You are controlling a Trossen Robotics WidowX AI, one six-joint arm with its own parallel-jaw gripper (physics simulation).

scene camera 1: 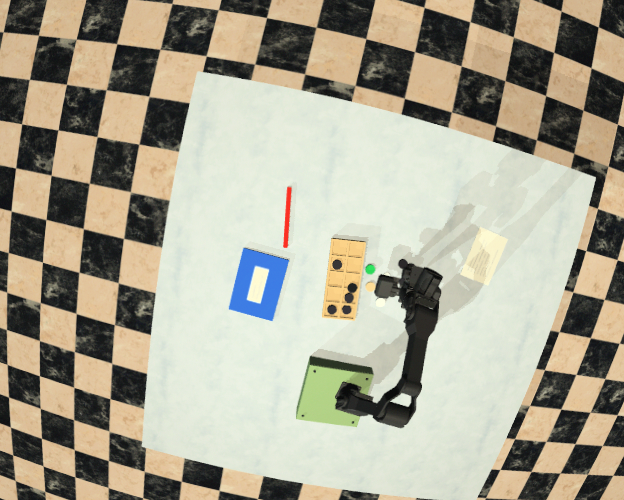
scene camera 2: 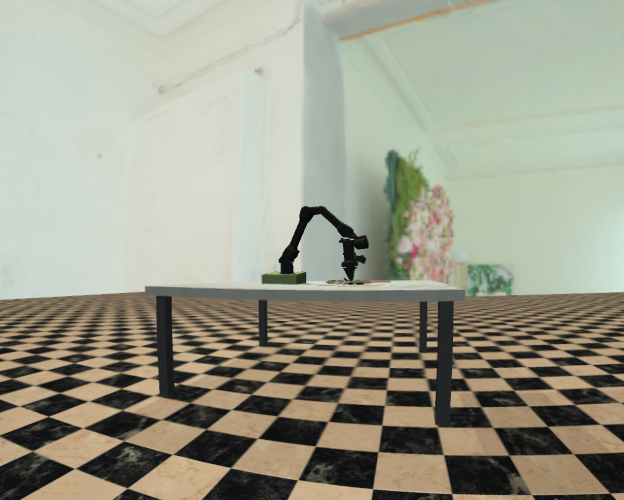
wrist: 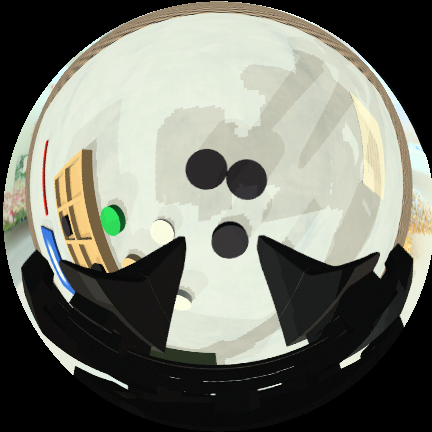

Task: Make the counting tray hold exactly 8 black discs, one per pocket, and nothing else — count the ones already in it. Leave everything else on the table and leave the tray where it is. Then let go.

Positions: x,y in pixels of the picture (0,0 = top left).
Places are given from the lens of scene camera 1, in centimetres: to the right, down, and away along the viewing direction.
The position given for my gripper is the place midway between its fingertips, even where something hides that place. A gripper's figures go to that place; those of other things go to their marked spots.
my gripper [scene camera 1: 402,281]: 27, 9, 142
tan counting tray [scene camera 1: 350,252]: 11, 1, 141
